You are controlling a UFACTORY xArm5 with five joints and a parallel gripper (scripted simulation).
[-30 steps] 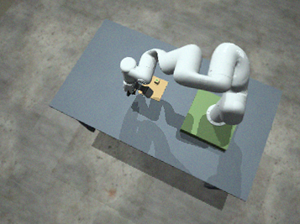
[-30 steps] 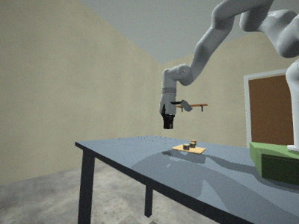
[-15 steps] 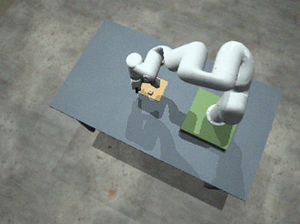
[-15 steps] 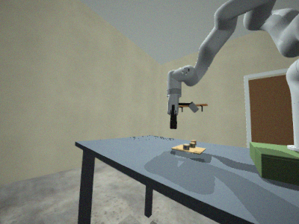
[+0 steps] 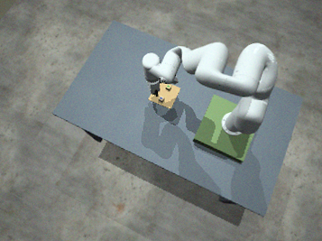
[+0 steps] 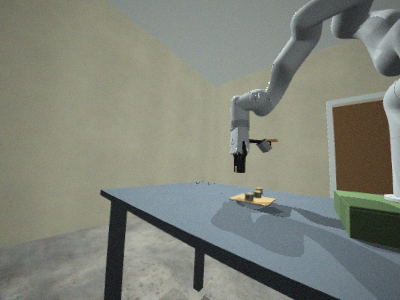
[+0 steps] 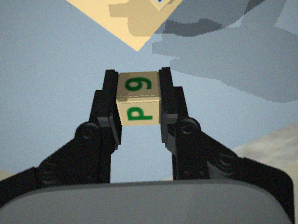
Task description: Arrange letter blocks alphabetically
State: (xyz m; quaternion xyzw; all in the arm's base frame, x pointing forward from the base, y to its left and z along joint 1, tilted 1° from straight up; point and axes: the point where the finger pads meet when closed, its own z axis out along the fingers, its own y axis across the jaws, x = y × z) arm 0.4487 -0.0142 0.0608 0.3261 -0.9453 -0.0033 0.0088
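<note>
The mat is 120 mm below my hand, 50 mm to the right of it and 40 mm behind it. The rest, counted from my hand: block 10 mm below.
</note>
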